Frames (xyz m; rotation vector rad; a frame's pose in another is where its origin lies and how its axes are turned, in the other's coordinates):
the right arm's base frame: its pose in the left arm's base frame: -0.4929 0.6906 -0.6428 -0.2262 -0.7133 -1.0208
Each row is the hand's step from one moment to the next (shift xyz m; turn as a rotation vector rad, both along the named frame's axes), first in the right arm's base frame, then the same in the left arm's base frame.
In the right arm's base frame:
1: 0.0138 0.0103 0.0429 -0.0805 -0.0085 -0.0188
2: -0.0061 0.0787 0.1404 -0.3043 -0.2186 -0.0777
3: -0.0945 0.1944 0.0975 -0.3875 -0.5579 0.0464
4: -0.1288 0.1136 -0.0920 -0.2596 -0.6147 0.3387
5: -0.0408 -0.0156 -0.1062 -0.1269 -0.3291 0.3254
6: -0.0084 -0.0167 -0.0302 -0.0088 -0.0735 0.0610
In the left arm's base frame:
1: -0.0056 0.0167 0.0427 -0.0249 0.0426 -0.0668
2: 0.0028 0.1140 0.1138 -0.2478 0.0605 -0.2852
3: 0.0902 0.2153 0.0420 -0.6138 0.0019 -0.2946
4: 0.0940 0.1044 -0.1350 -0.7479 0.0256 -0.0005
5: 0.0201 -0.0315 -0.1086 -0.4594 0.0756 0.1163
6: -0.0035 -0.0176 -0.0306 -0.0912 -0.0025 0.0296

